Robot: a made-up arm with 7 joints.
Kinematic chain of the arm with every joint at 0, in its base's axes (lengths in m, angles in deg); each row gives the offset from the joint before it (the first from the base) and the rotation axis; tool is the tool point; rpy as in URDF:
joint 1: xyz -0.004 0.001 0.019 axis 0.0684 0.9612 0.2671
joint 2: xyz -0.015 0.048 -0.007 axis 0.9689 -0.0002 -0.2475
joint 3: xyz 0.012 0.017 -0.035 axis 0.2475 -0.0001 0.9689
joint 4: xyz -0.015 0.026 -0.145 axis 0.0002 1 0
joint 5: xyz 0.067 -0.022 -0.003 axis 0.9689 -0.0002 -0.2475
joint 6: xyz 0.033 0.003 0.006 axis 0.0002 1 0
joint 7: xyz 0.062 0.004 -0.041 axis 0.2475 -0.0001 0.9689
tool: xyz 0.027 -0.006 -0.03 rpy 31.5 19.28 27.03
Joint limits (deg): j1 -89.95..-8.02 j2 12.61..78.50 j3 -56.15..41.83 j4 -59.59..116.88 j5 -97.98..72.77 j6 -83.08..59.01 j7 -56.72..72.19
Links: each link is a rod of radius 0.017 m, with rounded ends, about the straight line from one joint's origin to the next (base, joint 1, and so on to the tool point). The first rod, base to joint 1, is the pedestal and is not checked.
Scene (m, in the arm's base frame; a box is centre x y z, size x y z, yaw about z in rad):
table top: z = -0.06
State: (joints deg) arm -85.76 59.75 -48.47 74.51 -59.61 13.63 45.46
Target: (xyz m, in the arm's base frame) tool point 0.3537 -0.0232 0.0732
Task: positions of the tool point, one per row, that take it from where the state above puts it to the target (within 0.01 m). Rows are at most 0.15 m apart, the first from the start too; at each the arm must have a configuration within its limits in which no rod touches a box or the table.
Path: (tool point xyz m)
1: 0.3589 0.1728 0.0149
2: 0.3758 0.0704 0.0390
3: 0.3537 -0.0232 0.0732

